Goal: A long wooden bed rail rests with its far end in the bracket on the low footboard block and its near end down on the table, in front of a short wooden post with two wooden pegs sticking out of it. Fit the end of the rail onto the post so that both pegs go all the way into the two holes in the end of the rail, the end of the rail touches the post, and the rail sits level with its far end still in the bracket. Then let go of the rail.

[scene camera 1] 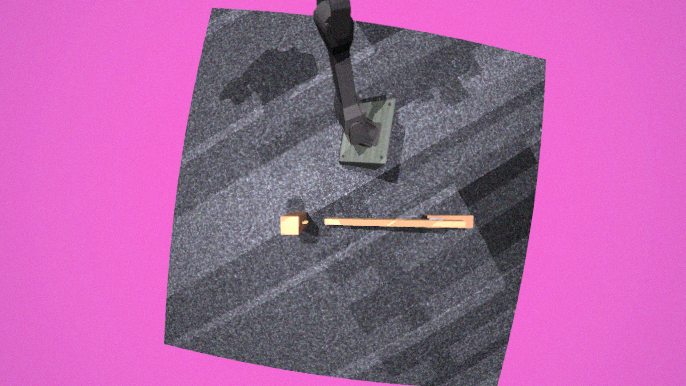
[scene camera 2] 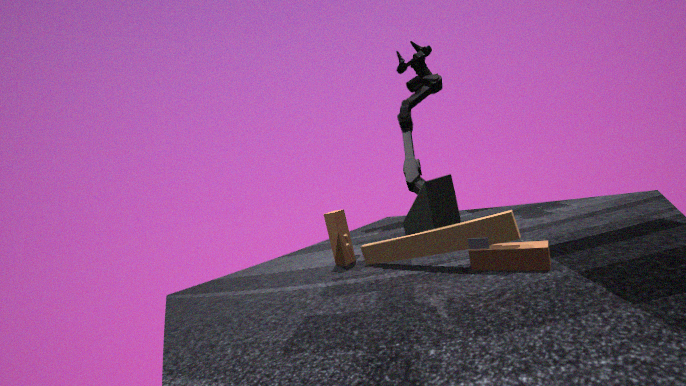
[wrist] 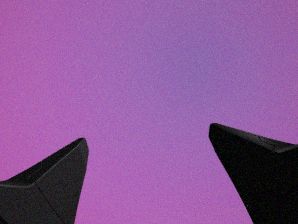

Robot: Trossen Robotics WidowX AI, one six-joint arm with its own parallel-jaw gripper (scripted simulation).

A long wooden rail shows in scene camera 1 and in scene camera 2; in the wrist view it is out of frame. The same spot on the long wooden rail: (scene camera 1: 330, 220) is (scene camera 2: 366, 244).
